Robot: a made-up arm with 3 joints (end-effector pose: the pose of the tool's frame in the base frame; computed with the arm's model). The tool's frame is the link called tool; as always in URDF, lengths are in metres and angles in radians. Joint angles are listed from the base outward.
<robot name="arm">
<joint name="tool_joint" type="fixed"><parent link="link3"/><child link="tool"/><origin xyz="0.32 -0.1 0.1" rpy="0 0 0"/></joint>
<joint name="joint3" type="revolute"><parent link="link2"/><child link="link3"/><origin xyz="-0.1 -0.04 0.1" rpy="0 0 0"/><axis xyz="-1 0 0"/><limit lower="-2.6" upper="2.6" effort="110" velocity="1.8"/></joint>
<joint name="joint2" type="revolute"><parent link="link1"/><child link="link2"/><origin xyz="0.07 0.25 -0.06" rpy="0 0 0"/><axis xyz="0 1 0"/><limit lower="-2.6" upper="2.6" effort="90" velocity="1.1"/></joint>
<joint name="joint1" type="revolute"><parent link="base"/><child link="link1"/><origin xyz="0 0 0.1" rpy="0 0 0"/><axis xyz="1 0 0"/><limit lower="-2.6" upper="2.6" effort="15" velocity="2.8"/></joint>
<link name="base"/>
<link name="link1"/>
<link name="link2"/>
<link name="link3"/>
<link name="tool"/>
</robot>
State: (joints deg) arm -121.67 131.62 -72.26
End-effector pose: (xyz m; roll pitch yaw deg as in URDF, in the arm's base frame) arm -0.0498 -0.2552 0.1584 4.54 -23.11 -136.23
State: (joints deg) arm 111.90 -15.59 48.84
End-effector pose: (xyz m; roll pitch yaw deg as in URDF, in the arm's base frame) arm 0.2171 -0.2965 0.2173 62.33 5.75 -14.51
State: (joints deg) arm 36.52 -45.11 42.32
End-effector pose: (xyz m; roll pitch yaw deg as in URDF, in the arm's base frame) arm 0.0543 0.0051 0.4349 4.06 -34.71 -30.85
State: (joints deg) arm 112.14 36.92 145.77
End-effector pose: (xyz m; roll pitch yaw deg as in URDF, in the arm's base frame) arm 0.2901 -0.0080 0.4735 -37.75 -13.08 34.84
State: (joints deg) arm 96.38 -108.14 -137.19
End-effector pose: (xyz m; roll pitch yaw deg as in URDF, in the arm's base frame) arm 0.0408 -0.1849 0.2961 -134.80 6.06 -108.25
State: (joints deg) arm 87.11 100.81 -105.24
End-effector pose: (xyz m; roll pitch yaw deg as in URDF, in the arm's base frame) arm 0.0064 0.2785 0.2259 -164.22 2.84 100.82
